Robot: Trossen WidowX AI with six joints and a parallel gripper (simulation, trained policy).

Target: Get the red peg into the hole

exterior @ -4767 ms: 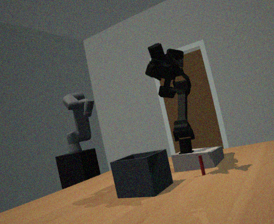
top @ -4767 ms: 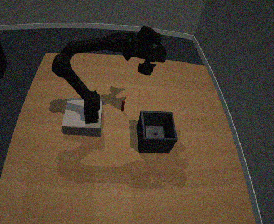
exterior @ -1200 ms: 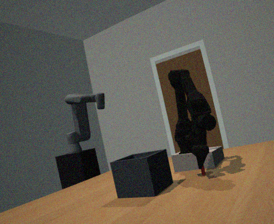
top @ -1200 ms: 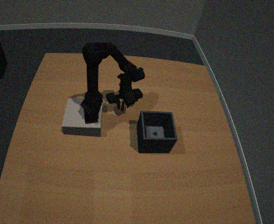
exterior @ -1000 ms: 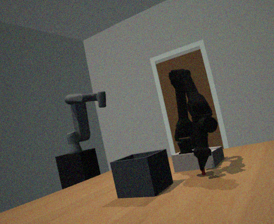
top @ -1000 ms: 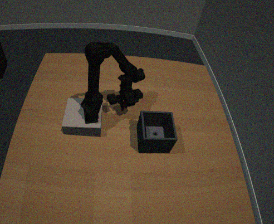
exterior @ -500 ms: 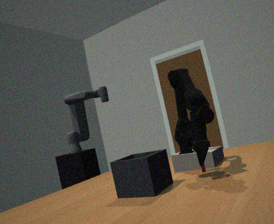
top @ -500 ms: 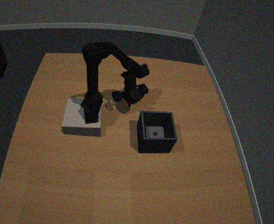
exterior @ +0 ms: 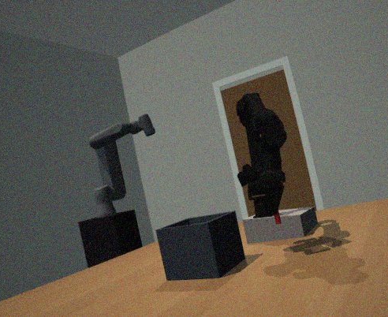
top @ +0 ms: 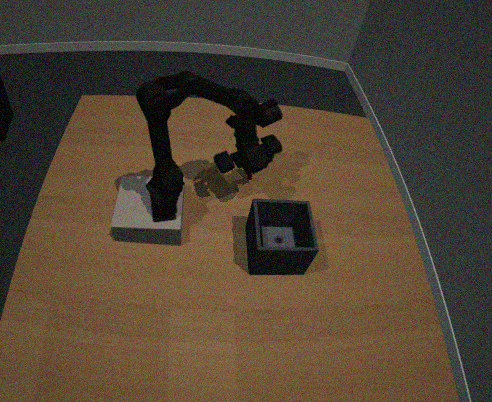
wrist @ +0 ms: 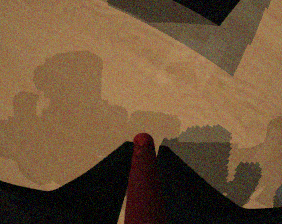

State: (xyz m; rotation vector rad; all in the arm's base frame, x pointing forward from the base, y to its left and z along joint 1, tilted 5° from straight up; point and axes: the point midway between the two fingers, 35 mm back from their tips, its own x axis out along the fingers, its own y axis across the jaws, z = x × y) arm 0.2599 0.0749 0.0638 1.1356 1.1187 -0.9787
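Right now the light grey plate is 4 cm ahead of my gripper tip, 20 cm to the right of it and 7 cm below it. Round my gripper tip: red peg: 1 cm above.
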